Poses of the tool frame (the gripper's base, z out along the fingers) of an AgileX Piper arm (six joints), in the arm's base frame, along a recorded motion.
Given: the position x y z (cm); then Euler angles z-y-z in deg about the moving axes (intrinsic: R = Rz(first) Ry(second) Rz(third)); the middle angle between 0 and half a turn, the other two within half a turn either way.
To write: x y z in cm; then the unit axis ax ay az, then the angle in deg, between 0 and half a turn. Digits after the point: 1 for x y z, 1 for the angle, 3 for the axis.
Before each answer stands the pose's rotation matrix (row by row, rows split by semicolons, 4 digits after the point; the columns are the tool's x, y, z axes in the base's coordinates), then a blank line. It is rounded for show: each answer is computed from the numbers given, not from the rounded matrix.
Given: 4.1 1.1 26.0 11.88 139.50 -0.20
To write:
-0.7434 -0.2085 0.6355; -0.1600 0.9780 0.1337; -0.6494 -0.0023 -0.7604

4.1 1.1 26.0 -0.105 0.994 0.038 139.7
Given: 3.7 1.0 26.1 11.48 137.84 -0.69
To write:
-0.7240 -0.2078 0.6578; -0.1593 0.9781 0.1336; -0.6712 -0.0081 -0.7413

3.7 1.0 26.1 -0.106 0.994 0.036 138.0
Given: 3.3 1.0 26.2 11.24 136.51 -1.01
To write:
-0.7080 -0.2074 0.6750; -0.1587 0.9782 0.1341; -0.6881 -0.0121 -0.7255

3.3 1.0 26.2 -0.107 0.994 0.036 136.7
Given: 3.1 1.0 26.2 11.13 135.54 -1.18
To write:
-0.6962 -0.2074 0.6872; -0.1580 0.9781 0.1352; -0.7003 -0.0144 -0.7137

3.1 1.0 26.2 -0.107 0.994 0.035 135.7
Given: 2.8 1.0 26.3 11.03 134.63 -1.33
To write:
-0.6849 -0.2073 0.6985; -0.1572 0.9781 0.1362; -0.7115 -0.0165 -0.7025

2.8 1.0 26.3 -0.108 0.994 0.035 134.8
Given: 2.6 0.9 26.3 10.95 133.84 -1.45
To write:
-0.6750 -0.2071 0.7081; -0.1564 0.9781 0.1370; -0.7210 -0.0183 -0.6926

2.6 0.9 26.3 -0.108 0.994 0.035 134.0
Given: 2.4 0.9 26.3 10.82 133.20 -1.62
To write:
-0.6668 -0.2067 0.7160; -0.1562 0.9782 0.1368; -0.7287 -0.0206 -0.6845

2.4 0.9 26.3 -0.108 0.994 0.035 133.4
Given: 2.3 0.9 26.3 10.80 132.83 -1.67
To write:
-0.6620 -0.2068 0.7204; -0.1560 0.9782 0.1374; -0.7331 -0.0214 -0.6798

2.3 0.9 26.3 -0.109 0.993 0.035 133.0
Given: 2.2 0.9 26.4 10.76 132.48 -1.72
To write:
-0.6576 -0.2065 0.7245; -0.1555 0.9782 0.1377; -0.7372 -0.0221 -0.6753

2.2 0.9 26.4 -0.109 0.993 0.035 132.6
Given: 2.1 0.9 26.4 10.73 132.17 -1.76
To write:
-0.6536 -0.2064 0.7282; -0.1551 0.9782 0.1380; -0.7408 -0.0228 -0.6713

2.1 0.9 26.4 -0.109 0.993 0.035 132.3
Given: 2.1 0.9 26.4 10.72 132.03 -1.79
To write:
-0.6517 -0.2065 0.7298; -0.1552 0.9782 0.1382; -0.7424 -0.0232 -0.6695

2.1 0.9 26.4 -0.109 0.993 0.035 132.2
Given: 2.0 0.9 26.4 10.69 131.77 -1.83
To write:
-0.6483 -0.2063 0.7329; -0.1549 0.9782 0.1383; -0.7454 -0.0238 -0.6661

2.0 0.9 26.4 -0.109 0.993 0.035 131.9
